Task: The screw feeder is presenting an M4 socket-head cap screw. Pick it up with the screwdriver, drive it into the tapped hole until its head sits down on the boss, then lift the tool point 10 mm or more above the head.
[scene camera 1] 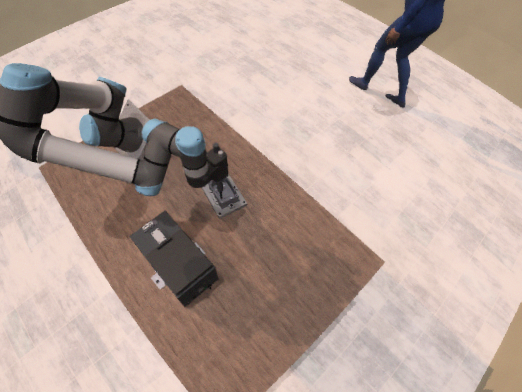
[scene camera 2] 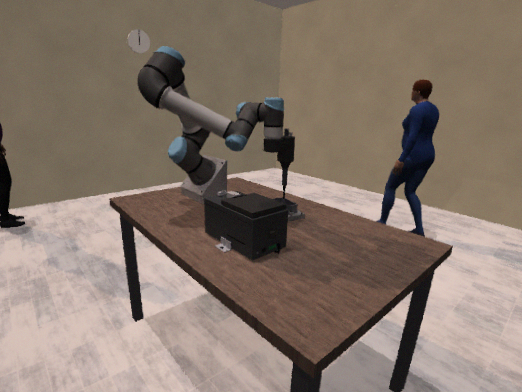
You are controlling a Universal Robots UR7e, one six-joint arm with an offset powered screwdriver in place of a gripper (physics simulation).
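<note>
My gripper, a black offset screwdriver (scene camera 1: 220, 194) (scene camera 2: 284, 197), points straight down with its thin bit over the grey fixture (scene camera 1: 239, 204) (scene camera 2: 298, 216). The bit tip is at or just above the raised boss part in the middle of the fixture; a gap cannot be made out. No screw can be made out at the tip or in the boss, so whether the bit bears one cannot be told. The black screw feeder (scene camera 1: 182, 261) (scene camera 2: 245, 229) stands apart from the tool, with a light metal part on its top. The tapped hole is too small to see.
The wooden table (scene camera 1: 305, 250) (scene camera 2: 350, 280) bears the feeder, the fixture and the arm's base (scene camera 2: 218, 181). A small metal bracket (scene camera 1: 158, 281) (scene camera 2: 224, 245) is at the feeder's side. A person in blue (scene camera 1: 422, 20) (scene camera 2: 421, 131) stands beyond the table. Part of another person (scene camera 2: 4, 185) shows at the left edge.
</note>
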